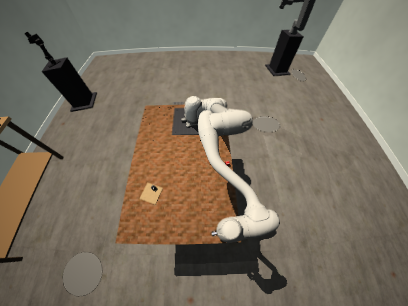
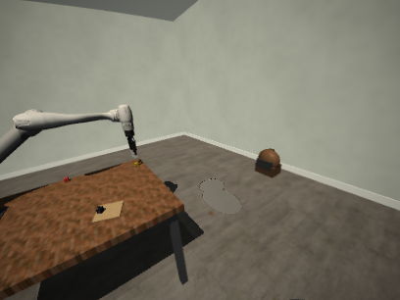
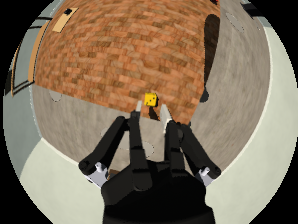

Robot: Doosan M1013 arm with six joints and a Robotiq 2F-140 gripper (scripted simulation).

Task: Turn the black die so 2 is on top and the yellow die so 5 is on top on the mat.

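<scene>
The yellow die is 100 mm below my hand. The rest, counted from my hand: black die 420 mm behind, 430 mm to the right, 100 mm below; tan mat 390 mm behind, 460 mm to the right, 110 mm below; red die 520 mm behind, 210 mm to the left, 100 mm below.
</scene>
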